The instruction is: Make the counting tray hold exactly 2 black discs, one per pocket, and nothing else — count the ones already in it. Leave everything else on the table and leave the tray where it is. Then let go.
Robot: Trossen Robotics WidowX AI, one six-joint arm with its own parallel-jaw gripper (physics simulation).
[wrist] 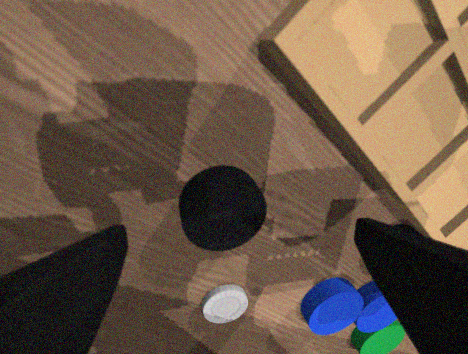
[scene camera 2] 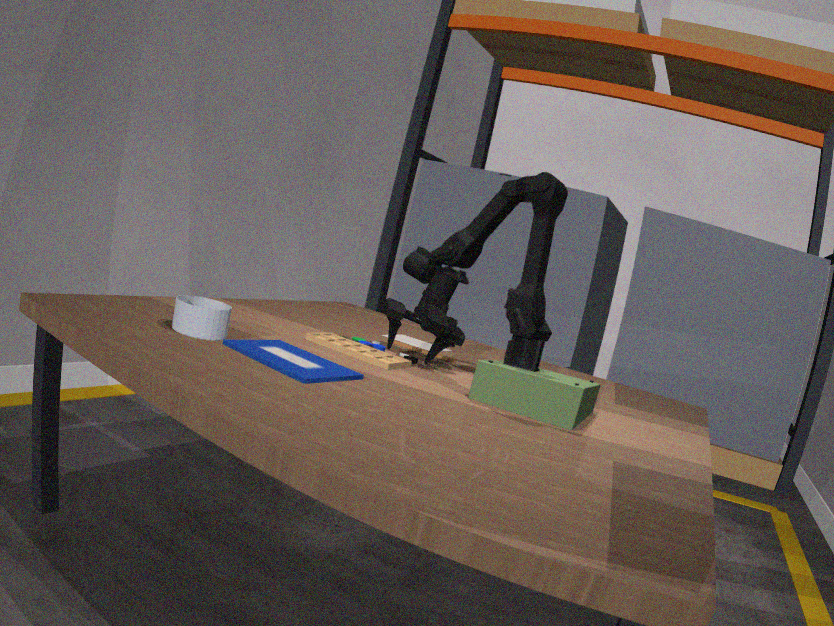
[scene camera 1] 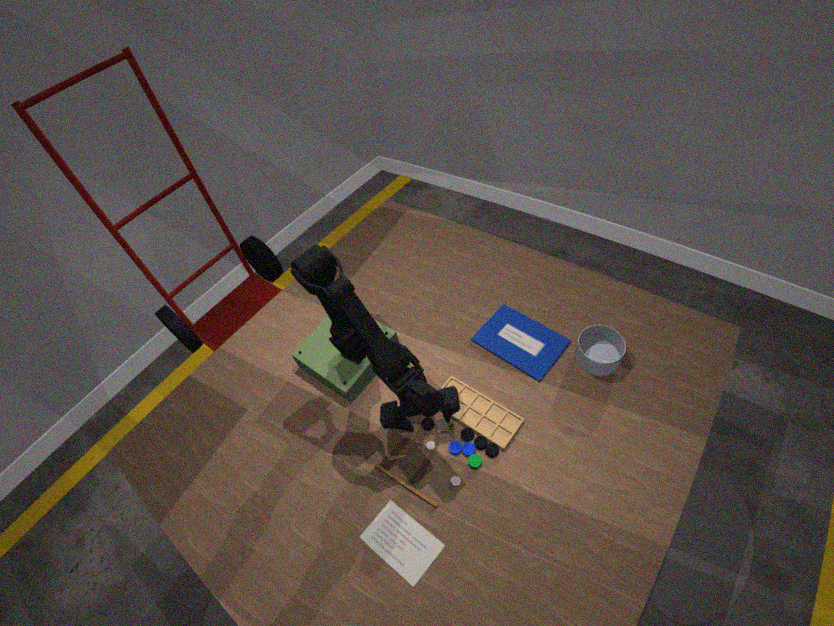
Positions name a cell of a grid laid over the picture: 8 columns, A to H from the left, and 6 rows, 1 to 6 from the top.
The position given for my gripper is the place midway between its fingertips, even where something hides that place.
The table carries a tan counting tray (scene camera 1: E5) and a grey bowl (scene camera 2: B4). I also see my gripper (scene camera 2: D4).
The tan counting tray also shows in the wrist view (wrist: G2) and in scene camera 2 (scene camera 2: D4). The grey bowl also shows in scene camera 1 (scene camera 1: F4). My gripper is seen too in the wrist view (wrist: E4) and in scene camera 1 (scene camera 1: E5). The wrist view does not show the grey bowl: it is out of frame.
